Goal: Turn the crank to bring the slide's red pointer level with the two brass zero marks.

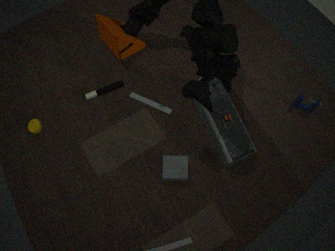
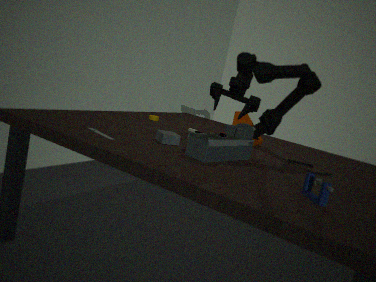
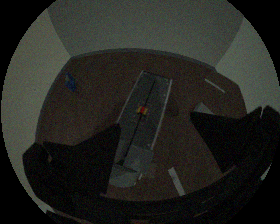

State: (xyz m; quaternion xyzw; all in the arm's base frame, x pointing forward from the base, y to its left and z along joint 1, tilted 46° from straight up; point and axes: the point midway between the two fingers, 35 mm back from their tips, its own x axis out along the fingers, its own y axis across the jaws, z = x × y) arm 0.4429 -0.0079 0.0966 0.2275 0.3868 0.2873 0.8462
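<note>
My gripper tip is 70 mm above the red pointer, 30 mm short of it and 20 mm to the right of it. The rest, counted from my gripper tip: grey block 180 mm to the right, 130 mm below, 70 mm ahead; yellow disc 530 mm to the right, 280 mm behind, 140 mm below; black-and-white marker 280 mm behind, 260 mm to the right, 140 mm below.
</note>
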